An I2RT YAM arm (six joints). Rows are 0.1 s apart.
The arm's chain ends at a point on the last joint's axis. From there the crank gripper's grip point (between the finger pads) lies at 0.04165 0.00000 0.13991 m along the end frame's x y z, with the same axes.
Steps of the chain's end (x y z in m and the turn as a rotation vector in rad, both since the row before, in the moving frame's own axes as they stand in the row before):
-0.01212 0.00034 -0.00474 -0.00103 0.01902 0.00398
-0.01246 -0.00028 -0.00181 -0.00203 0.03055 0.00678
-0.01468 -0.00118 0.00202 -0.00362 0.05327 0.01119
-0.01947 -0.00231 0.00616 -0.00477 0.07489 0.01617
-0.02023 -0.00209 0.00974 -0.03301 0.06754 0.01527
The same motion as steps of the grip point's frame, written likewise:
-0.00947 0.00065 -0.00556 -0.00103 0.01902 0.00398
-0.00821 0.00030 -0.00315 -0.00203 0.03055 0.00678
-0.00730 -0.00017 -0.00040 -0.00362 0.05327 0.01119
-0.00913 -0.00089 0.00265 -0.00477 0.07489 0.01617
-0.01092 0.00318 0.00652 -0.03301 0.06754 0.01527

